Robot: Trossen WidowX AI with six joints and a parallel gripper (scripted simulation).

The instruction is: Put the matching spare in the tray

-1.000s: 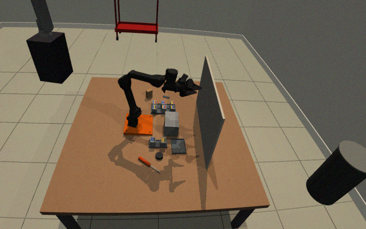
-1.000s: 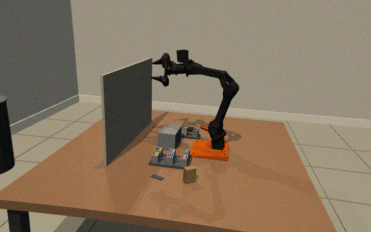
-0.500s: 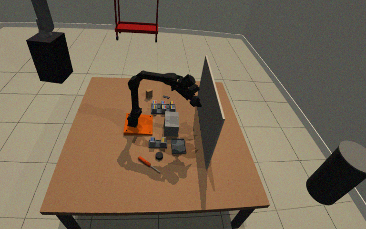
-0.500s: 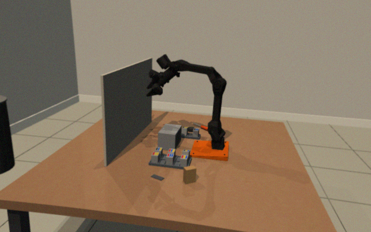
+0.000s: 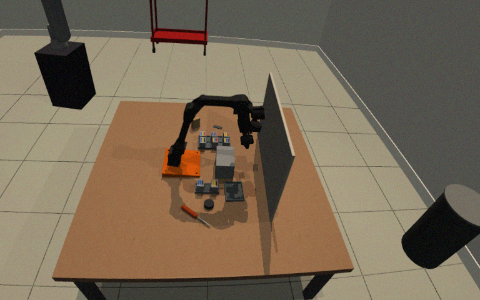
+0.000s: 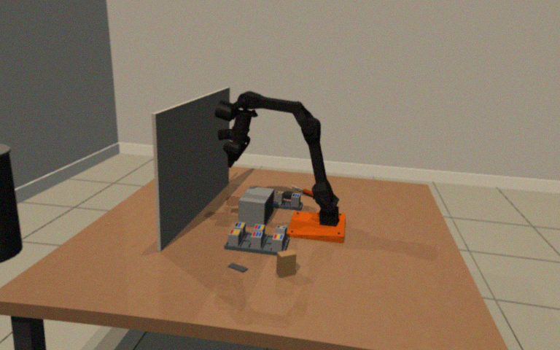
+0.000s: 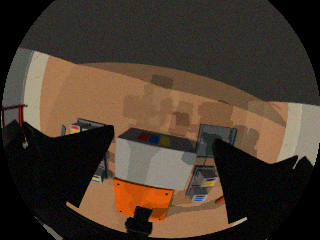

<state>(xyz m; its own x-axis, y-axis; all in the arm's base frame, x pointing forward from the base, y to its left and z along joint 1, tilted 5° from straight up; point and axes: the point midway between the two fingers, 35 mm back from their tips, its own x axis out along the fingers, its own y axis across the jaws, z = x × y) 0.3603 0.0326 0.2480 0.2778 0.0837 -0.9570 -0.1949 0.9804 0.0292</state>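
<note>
Now: gripper tip 18 cm past the grey spare, 17 cm to the right of it and 17 cm above it. From my gripper tip the other things lie so: grey mounted unit: 16 cm below, 10 cm behind; dark grey tray: 20 cm below, 17 cm to the right, 3 cm behind; tall grey panel: 13 cm ahead, 2 cm to the left, 2 cm above.
</note>
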